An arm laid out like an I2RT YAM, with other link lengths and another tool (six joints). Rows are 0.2 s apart.
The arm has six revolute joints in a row. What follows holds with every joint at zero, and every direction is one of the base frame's. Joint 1 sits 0.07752 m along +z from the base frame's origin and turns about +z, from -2.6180 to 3.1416 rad. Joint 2 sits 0.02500 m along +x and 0.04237 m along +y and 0.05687 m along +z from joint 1 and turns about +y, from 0.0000 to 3.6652 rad. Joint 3 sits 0.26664 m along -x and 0.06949 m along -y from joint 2 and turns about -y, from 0.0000 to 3.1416 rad. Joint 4 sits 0.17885 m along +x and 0.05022 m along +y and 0.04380 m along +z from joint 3 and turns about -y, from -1.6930 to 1.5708 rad. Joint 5 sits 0.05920 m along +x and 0.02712 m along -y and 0.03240 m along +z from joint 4 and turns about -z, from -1.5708 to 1.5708 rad. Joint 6 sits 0.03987 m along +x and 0.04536 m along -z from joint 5 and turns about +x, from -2.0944 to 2.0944 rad. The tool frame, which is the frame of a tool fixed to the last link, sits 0.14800 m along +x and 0.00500 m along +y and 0.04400 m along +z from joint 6; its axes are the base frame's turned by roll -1.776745, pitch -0.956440 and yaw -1.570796 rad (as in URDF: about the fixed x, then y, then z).
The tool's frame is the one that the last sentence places.
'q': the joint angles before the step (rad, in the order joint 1, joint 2, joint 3, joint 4, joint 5, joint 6). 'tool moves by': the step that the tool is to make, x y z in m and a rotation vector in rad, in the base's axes. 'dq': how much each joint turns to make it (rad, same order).
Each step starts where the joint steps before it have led.
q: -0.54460, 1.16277, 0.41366, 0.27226, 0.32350, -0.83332
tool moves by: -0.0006, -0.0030, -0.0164, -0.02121, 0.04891, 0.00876
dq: -0.01212, 0.05743, -0.05194, 0.09505, 0.00184, -0.05103
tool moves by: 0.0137, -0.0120, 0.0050, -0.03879, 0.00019, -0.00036
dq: -0.00478, 0.08378, 0.03113, 0.08383, 0.01117, -0.03315
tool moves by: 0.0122, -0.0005, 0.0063, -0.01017, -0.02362, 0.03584
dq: -0.00438, 0.03331, 0.02042, 0.04279, -0.03803, -0.01440
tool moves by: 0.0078, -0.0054, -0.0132, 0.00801, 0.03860, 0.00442
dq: -0.00185, 0.08053, 0.01314, 0.03524, 0.00037, -0.01601
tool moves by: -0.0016, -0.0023, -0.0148, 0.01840, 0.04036, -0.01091
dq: -0.00246, 0.04272, -0.00709, 0.00639, 0.01039, -0.00167
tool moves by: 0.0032, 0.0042, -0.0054, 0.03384, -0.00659, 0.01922
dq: -0.00318, 0.01544, -0.00193, -0.00046, -0.03526, 0.01760
